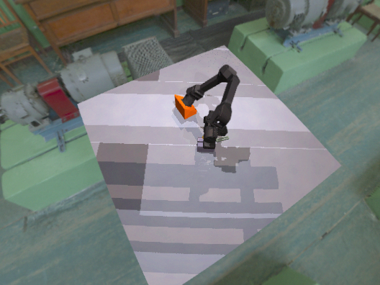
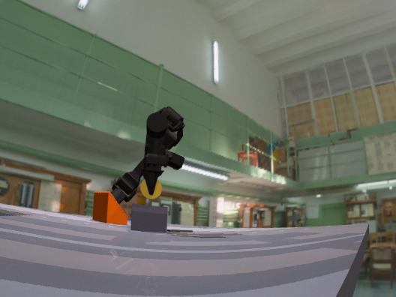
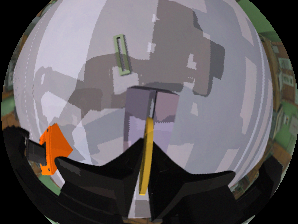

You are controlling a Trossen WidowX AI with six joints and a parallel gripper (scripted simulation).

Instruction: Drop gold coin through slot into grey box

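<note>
Now: the gold coin 2 cm above my gripper tip.
</note>
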